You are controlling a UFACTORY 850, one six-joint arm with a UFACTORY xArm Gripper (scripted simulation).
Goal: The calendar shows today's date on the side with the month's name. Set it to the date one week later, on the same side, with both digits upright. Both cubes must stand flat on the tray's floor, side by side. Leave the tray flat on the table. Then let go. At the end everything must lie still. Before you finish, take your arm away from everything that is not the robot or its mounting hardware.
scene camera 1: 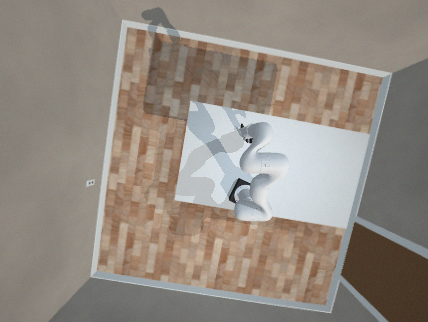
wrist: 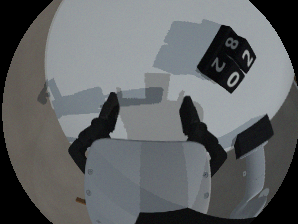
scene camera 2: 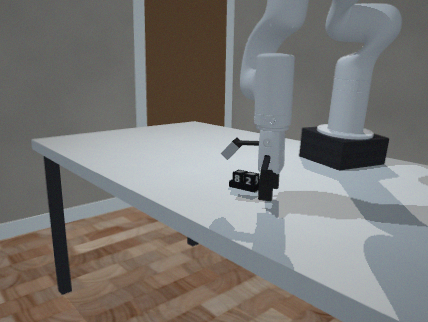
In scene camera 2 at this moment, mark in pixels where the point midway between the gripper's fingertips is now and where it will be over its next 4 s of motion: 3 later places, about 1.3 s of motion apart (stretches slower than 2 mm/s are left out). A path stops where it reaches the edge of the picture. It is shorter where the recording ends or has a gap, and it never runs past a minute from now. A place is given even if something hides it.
My gripper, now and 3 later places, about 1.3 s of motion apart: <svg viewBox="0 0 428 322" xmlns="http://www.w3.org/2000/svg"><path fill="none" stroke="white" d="M268 194L264 175L252 167L242 160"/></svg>
